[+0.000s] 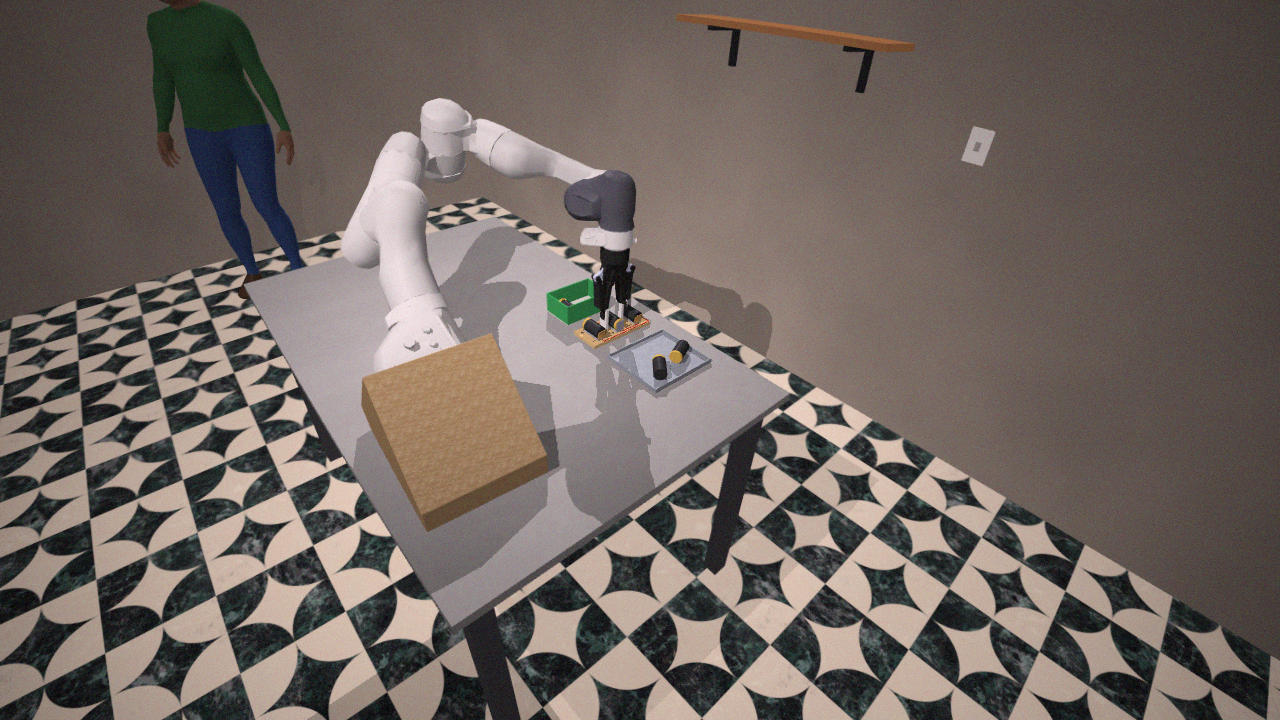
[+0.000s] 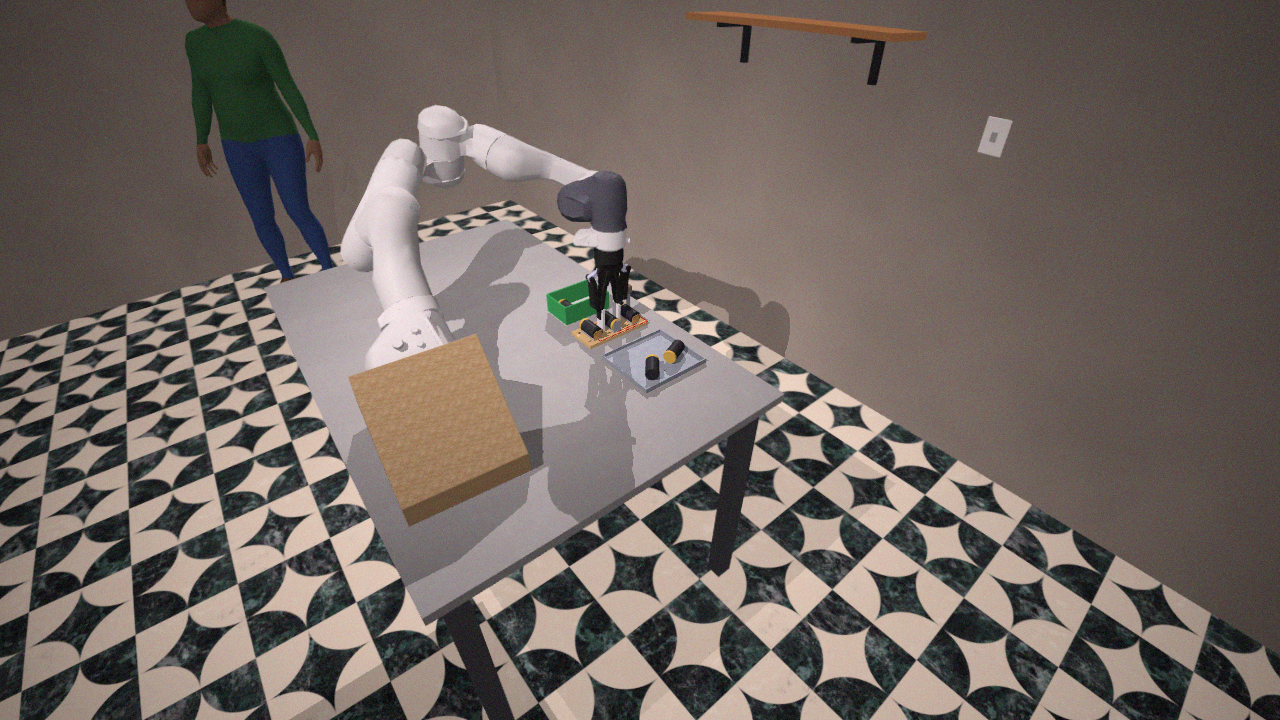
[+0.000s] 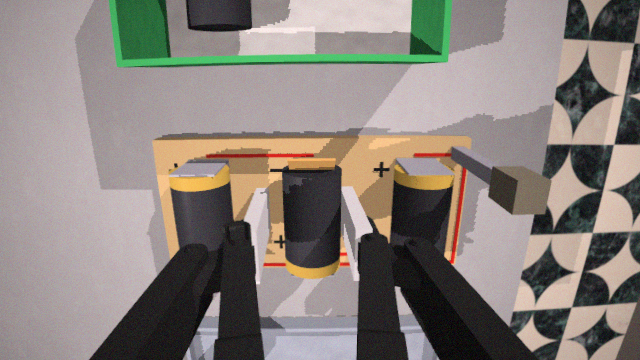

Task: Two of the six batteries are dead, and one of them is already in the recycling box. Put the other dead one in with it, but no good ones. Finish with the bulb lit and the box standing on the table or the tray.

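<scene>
My gripper (image 1: 614, 321) (image 2: 610, 317) (image 3: 304, 207) points down, open; its pads stand on either side of the middle battery (image 3: 312, 215), with narrow gaps. That battery lies in the wooden holder (image 1: 587, 339) (image 2: 587, 340) (image 3: 240, 143), yellow end toward the tray. The left battery (image 3: 202, 215) and right battery (image 3: 420, 215) lie there too, yellow ends toward the box. The green recycling box (image 1: 572, 313) (image 2: 571, 314) (image 3: 280, 59) stands on the table with one battery (image 3: 219, 14) inside. Two batteries (image 1: 659, 367) (image 1: 679, 351) lie on the tray. I cannot make out the bulb.
The shallow grey tray (image 1: 633, 360) (image 2: 628, 360) (image 3: 310, 347) lies beside the holder. A lever with a square block (image 3: 519, 191) sticks out at the holder's right end. A large brown box (image 1: 456, 429) (image 2: 438, 425) stands near the arm's base. A person (image 1: 214, 80) (image 2: 250, 89) stands behind the table.
</scene>
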